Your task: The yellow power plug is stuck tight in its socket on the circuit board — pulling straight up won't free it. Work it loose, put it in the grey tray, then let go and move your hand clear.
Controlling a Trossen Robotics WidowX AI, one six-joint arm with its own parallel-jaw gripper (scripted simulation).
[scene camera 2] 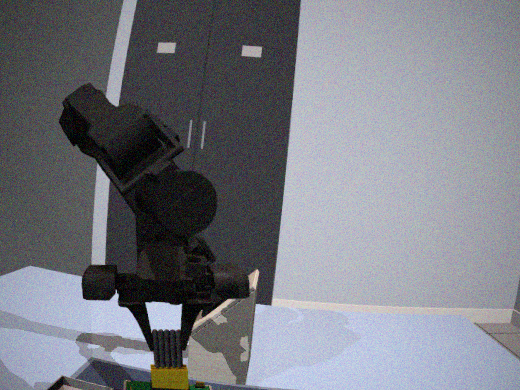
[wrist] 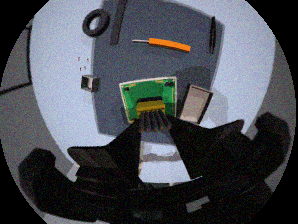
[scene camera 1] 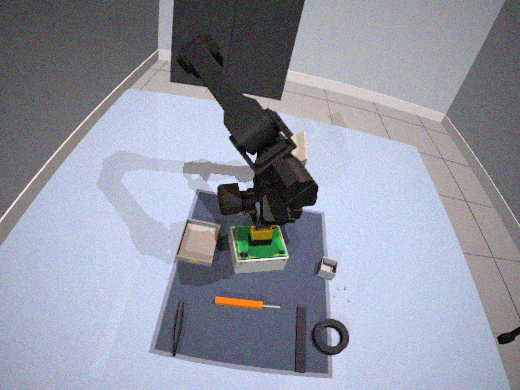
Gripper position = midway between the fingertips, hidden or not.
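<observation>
Scene camera 1 shows the gripper point(scene camera 1: 263, 221) together with a dark mat point(scene camera 1: 266, 338). In the wrist view the mat point(wrist: 128, 60) appears again, as does the gripper point(wrist: 152, 119), while scene camera 2 gives a view of the gripper point(scene camera 2: 167, 349).
</observation>
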